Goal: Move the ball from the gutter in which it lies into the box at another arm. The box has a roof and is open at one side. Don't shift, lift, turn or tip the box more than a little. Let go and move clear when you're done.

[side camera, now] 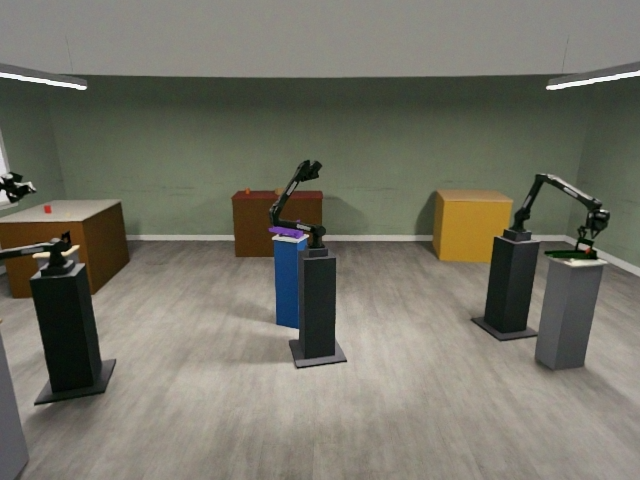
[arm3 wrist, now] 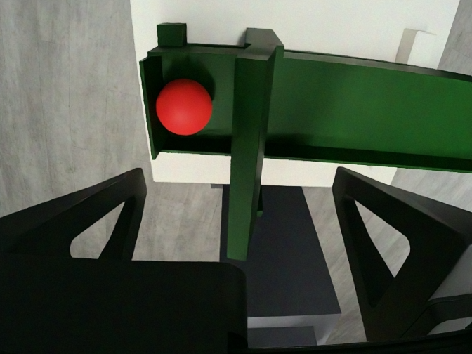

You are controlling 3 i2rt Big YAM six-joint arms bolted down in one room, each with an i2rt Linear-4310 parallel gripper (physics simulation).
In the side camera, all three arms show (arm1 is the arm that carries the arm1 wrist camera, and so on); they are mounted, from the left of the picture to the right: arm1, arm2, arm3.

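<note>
The red ball (arm3 wrist: 184,107) (side camera: 588,251) lies in the green gutter (arm3 wrist: 350,110) (side camera: 560,254), near its closed left end in the arm3 wrist view. A green bar (arm3 wrist: 247,150) rises from the gutter and shows between the fingers of arm3's gripper (arm3 wrist: 240,173) (side camera: 586,236), which is open above the gutter, its fingers wide apart. Arm2's gripper (side camera: 317,167) is raised and far from the ball; its fingers are too small to judge. Arm1's gripper (side camera: 29,188) is at the left edge, its state unclear. I cannot make out a roofed box with certainty.
The gutter stands on a grey pedestal (side camera: 568,315) with a white top (arm3 wrist: 200,169). A white block (arm3 wrist: 416,47) stands behind it. A purple object (side camera: 289,232) lies on a blue pedestal (side camera: 286,284) by arm2. Yellow (side camera: 473,227) and red-brown (side camera: 253,227) cabinets stand at the back.
</note>
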